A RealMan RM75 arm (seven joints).
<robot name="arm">
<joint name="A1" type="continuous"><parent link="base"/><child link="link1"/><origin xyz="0.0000 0.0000 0.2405" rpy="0.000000 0.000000 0.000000"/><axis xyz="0 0 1"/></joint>
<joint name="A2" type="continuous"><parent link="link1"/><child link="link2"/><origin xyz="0.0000 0.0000 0.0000" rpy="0.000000 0.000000 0.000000"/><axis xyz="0 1 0"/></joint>
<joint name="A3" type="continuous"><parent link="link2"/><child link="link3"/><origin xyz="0.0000 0.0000 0.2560" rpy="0.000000 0.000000 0.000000"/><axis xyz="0 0 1"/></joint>
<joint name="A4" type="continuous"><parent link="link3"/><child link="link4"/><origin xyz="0.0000 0.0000 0.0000" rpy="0.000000 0.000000 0.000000"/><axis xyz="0 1 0"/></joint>
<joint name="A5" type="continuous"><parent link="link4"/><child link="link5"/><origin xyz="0.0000 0.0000 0.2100" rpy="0.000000 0.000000 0.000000"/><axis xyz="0 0 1"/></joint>
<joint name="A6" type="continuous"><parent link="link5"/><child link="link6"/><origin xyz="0.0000 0.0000 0.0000" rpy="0.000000 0.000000 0.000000"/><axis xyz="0 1 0"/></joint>
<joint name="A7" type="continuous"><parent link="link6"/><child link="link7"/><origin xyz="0.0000 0.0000 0.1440" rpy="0.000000 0.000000 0.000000"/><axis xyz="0 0 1"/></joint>
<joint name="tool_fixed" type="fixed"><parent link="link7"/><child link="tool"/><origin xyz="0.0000 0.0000 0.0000" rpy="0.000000 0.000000 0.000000"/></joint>
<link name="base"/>
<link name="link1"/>
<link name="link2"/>
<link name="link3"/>
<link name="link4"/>
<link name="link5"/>
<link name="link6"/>
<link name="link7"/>
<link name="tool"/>
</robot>
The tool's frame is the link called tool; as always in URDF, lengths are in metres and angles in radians. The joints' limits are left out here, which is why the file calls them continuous.
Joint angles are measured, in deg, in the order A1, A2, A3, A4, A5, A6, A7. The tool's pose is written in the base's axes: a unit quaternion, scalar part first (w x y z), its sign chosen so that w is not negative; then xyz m. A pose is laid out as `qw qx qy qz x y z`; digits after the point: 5 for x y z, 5 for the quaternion.
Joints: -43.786 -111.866 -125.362 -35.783 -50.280 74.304 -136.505
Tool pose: 0.13563 -0.83761 -0.52728 -0.04451 -0.24533 0.40389 0.00953
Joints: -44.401 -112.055 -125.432 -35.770 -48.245 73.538 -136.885
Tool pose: 0.14464 -0.83904 -0.52356 -0.03125 -0.24571 0.40632 0.00866
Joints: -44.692 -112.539 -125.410 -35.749 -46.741 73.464 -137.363
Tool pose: 0.14422 -0.83931 -0.52378 -0.02059 -0.24582 0.40522 0.00481
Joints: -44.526 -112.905 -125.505 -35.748 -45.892 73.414 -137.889
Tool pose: 0.14359 -0.83655 -0.52852 -0.01550 -0.24791 0.40306 0.00217
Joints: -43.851 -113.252 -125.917 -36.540 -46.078 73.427 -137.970
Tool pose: 0.14532 -0.83422 -0.53148 -0.02188 -0.24913 0.40169 0.00244
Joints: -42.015 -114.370 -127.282 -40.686 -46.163 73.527 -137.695
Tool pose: 0.16116 -0.83461 -0.52511 -0.04151 -0.24793 0.40202 0.00867
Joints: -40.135 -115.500 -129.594 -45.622 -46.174 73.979 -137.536
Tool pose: 0.18236 -0.83233 -0.51911 -0.06707 -0.24612 0.40310 0.02028
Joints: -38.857 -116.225 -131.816 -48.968 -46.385 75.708 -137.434
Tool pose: 0.18791 -0.82966 -0.51862 -0.08600 -0.24493 0.40063 0.02950
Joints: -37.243 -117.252 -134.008 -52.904 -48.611 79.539 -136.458
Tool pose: 0.17478 -0.83331 -0.51152 -0.11574 -0.23830 0.39303 0.03739
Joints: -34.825 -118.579 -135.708 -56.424 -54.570 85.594 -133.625
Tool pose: 0.13414 -0.84482 -0.49099 -0.16497 -0.22650 0.37710 0.04148
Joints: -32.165 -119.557 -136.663 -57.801 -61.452 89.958 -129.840
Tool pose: 0.10030 -0.85190 -0.46548 -0.21805 -0.21990 0.36138 0.04404
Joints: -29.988 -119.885 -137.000 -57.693 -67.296 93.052 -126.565
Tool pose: 0.07629 -0.85396 -0.44356 -0.26111 -0.21758 0.34887 0.04688
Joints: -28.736 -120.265 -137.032 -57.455 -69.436 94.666 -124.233
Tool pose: 0.06530 -0.85684 -0.43014 -0.27665 -0.21849 0.34079 0.04569
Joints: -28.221 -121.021 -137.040 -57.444 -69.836 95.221 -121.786
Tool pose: 0.06243 -0.86292 -0.41504 -0.28145 -0.21794 0.33655 0.04128
